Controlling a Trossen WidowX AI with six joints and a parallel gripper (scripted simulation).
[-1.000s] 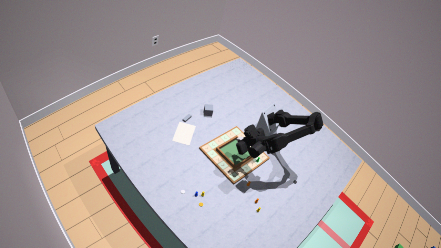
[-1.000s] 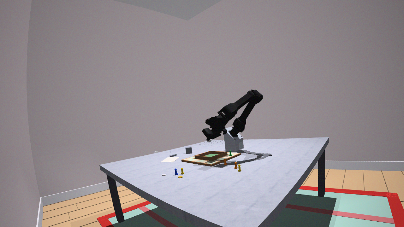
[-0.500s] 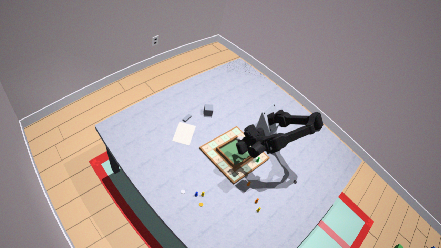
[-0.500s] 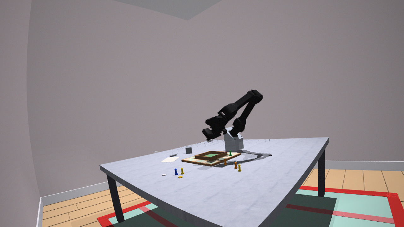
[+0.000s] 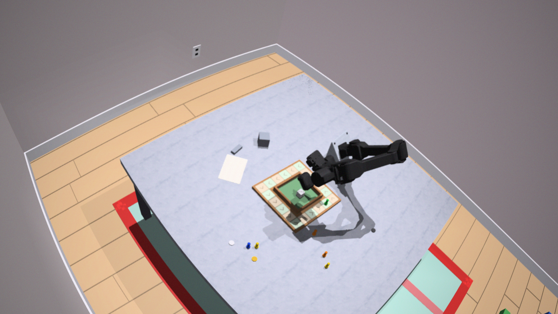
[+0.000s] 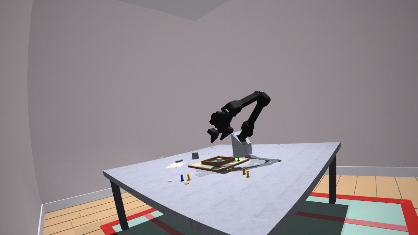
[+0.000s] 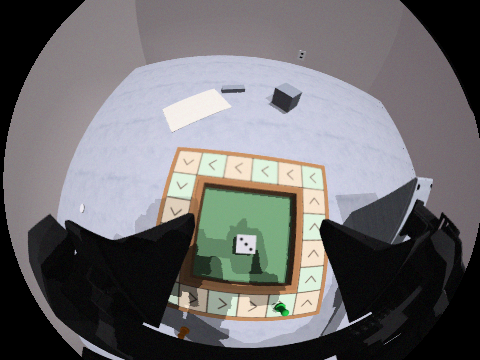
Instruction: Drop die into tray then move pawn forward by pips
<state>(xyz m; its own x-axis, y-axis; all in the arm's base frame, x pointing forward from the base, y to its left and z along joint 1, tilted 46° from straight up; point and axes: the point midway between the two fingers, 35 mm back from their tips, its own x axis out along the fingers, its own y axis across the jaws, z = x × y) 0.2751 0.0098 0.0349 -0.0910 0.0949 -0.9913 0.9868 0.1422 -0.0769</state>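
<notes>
My gripper tip is 120 mm above the green pawn, 110 mm to the right of it and 70 mm past it. Also, from my gripper tip: green dice tray (140 mm below); then white sheet (270 mm to the right, 150 mm below, 150 mm ahead); then grey die (120 mm below, 10 mm to the left).
</notes>
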